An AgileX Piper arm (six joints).
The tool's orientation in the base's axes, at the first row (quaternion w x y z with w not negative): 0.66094 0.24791 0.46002 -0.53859
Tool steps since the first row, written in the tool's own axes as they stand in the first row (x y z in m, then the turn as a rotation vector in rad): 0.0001 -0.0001 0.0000 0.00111 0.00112 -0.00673; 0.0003 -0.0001 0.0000 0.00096 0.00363 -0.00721; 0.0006 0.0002 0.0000 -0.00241 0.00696 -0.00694; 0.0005 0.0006 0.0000 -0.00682 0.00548 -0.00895; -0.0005 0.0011 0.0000 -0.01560 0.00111 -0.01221; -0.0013 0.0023 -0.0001 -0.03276 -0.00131 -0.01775; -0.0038 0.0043 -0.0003 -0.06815 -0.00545 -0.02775; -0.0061 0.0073 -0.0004 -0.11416 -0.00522 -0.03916; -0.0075 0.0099 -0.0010 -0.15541 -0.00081 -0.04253; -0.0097 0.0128 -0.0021 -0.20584 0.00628 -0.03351; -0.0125 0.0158 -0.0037 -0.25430 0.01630 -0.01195; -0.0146 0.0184 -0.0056 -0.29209 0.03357 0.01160
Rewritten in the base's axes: -0.0001 -0.0001 -0.0001 -0.00125 0.00534 -0.00421; -0.0001 -0.0002 -0.0002 0.00095 0.00655 -0.00472; 0.0002 -0.0002 -0.0006 0.00418 0.00895 -0.00221; 0.0006 -0.0001 -0.0005 0.00212 0.01230 0.00099; 0.0010 0.0006 0.0003 -0.00307 0.01793 0.00792; 0.0021 0.0014 0.0007 -0.00717 0.03007 0.02083; 0.0040 0.0034 0.0025 -0.01436 0.05420 0.04796; 0.0067 0.0054 0.0039 -0.01787 0.08593 0.08301; 0.0090 0.0074 0.0044 -0.01474 0.10997 0.11684; 0.0113 0.0102 0.0054 -0.00483 0.12905 0.16388; 0.0136 0.0138 0.0066 0.01211 0.13772 0.21439; 0.0154 0.0171 0.0071 0.03651 0.14175 0.25525
